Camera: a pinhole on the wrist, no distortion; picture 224 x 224 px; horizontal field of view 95.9 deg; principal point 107.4 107.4 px. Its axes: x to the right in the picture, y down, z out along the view. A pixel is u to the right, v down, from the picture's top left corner.
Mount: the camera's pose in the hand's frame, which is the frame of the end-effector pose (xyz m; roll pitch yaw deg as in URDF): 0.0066 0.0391 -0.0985 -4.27 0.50 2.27
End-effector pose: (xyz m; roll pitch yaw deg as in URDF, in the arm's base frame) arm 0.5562 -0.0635 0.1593 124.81 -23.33 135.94
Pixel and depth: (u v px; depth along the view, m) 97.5 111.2 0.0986
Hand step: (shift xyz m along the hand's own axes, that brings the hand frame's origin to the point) -0.0026 0.0498 -0.0004
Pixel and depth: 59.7 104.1 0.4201
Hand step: -0.1886 0.0490 0.3232
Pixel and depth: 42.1 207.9 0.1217
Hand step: -0.0762 0.1657 0.0145
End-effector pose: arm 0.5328 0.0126 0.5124 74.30 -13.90 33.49
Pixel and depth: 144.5 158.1 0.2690
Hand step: 0.1014 0.1976 0.1588
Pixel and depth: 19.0 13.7 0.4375
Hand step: -0.3571 -0.3477 0.3713
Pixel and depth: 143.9 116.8 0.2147
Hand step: 0.0845 0.0781 0.1134
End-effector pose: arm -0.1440 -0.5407 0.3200 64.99 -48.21 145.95
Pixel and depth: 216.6 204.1 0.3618
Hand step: 0.3855 0.4267 0.2331
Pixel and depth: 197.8 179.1 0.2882
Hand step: 0.2577 0.2747 0.1714
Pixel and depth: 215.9 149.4 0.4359
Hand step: 0.4696 0.2708 0.3186
